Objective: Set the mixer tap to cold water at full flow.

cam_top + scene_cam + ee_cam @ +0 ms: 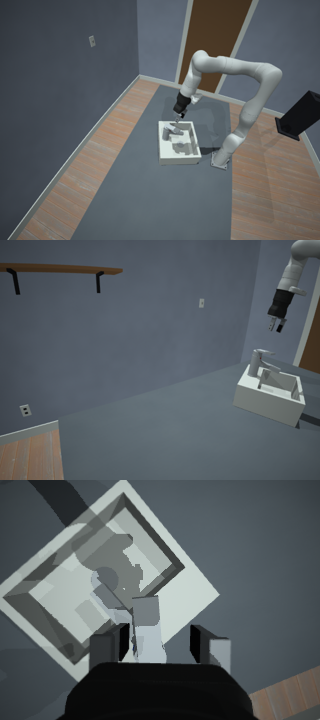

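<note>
The flat lever is 130 mm below my hand, 20 mm ahead of it and 10 mm to the right of it. Also, from my hand: white basin 360 mm below, 70 mm to the right, 40 mm behind; then grey mixer tap 170 mm below, 50 mm ahead, 20 mm to the right.
</note>
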